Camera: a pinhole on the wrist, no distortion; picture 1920 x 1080 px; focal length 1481.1 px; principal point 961.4 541.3 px. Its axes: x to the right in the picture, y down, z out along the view. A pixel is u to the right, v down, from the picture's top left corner.
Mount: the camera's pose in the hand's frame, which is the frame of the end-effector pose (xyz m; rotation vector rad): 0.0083 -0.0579 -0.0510 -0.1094 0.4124 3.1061
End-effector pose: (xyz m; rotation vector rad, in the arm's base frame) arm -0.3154 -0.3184 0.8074 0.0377 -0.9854 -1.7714
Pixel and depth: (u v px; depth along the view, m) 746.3 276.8 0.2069
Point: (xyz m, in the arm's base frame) -0.3664 -0.2575 0.9304
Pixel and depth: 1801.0 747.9 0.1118
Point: -0.3475 -0.2304 0.7909
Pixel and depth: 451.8 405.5 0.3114
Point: -0.4319 -0.2506 1.0426
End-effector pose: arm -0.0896 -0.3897 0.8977 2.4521 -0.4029 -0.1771
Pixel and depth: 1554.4 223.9 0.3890
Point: -0.3474 -0.5930 0.7497
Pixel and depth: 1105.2 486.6 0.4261
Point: -0.2433 -0.6232 0.6643
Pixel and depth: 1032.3 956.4 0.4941
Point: -0.2253 -0.5900 0.4991
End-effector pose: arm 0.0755 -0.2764 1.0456 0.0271 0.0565 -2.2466
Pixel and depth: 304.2 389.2 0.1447
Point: 0.0319 -0.3262 1.1322
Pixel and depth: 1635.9 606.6 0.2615
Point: 0.1550 -0.1854 1.2459
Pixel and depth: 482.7 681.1 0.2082
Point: 0.0199 -0.3179 1.2030
